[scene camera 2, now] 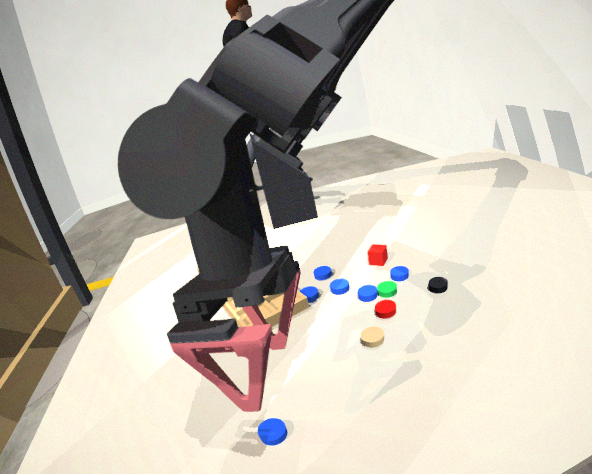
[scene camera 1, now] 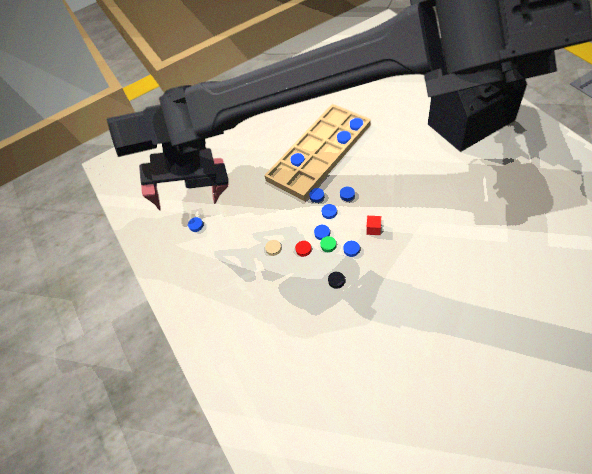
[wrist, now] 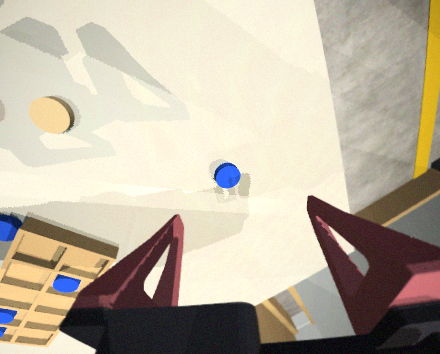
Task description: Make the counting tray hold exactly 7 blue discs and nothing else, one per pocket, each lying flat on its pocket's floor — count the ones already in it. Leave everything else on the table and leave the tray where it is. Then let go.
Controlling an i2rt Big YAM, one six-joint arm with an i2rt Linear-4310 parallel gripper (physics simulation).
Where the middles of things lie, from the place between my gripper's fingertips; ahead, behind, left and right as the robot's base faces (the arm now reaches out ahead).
The tan disc (wrist: pixel 51 114) is 100 mm behind my hand, 120 mm to the left of it and 80 mm below it. The rest, counted from my hand: wooden counting tray (scene camera 1: pixel 322 152): 290 mm behind, 30 mm to the right, 70 mm below.
